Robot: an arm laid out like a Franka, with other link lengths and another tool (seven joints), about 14 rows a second.
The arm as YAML. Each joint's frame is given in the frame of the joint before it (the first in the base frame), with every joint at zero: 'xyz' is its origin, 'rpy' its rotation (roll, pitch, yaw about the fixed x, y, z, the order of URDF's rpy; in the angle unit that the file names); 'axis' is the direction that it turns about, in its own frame. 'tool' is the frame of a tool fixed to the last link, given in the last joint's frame.
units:
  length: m
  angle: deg
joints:
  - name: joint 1
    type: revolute
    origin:
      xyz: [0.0, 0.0, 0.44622]
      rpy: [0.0, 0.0, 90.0]
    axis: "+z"
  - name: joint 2
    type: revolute
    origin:
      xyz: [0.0, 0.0, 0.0]
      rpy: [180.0, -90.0, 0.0]
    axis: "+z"
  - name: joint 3
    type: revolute
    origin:
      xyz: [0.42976, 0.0, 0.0]
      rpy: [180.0, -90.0, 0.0]
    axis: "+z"
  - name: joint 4
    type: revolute
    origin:
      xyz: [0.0, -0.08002, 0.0]
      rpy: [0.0, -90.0, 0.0]
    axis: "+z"
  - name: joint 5
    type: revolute
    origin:
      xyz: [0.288, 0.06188, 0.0]
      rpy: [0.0, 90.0, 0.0]
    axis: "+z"
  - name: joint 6
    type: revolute
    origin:
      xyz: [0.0, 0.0, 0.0]
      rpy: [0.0, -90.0, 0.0]
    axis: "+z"
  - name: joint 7
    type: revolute
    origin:
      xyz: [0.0, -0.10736, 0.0]
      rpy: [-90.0, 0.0, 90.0]
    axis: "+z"
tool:
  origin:
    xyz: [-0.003, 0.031, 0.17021]
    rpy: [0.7, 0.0, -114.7]
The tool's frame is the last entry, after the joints.
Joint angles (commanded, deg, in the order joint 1, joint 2, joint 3, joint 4, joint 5, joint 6, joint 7), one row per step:
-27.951, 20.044, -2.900, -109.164, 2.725, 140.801, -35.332
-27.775, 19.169, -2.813, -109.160, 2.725, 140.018, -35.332
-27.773, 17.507, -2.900, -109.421, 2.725, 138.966, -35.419
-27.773, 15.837, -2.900, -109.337, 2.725, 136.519, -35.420
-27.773, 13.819, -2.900, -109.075, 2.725, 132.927, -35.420
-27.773, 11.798, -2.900, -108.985, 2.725, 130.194, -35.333
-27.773, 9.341, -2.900, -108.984, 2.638, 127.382, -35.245
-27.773, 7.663, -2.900, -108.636, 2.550, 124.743, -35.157
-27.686, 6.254, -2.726, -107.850, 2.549, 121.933, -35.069
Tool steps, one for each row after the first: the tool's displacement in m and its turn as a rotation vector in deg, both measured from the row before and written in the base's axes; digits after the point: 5 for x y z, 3 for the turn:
-0.00176, 0.00419, 0.00763, 0.033, -0.129, 0.274
-0.00657, 0.00286, 0.01342, -0.123, -0.334, 0.024
-0.00809, 0.00494, 0.01261, 0.481, 0.521, 0.061
-0.01107, 0.00682, 0.01474, 0.835, 1.031, 0.098
-0.01038, 0.00627, 0.01510, 0.475, 0.444, -0.005
-0.01266, 0.00739, 0.01812, 0.290, 0.244, 0.044
-0.00950, 0.00560, 0.01300, 0.378, 0.492, 0.042
-0.00691, 0.00698, 0.01305, 0.447, 0.454, 0.274

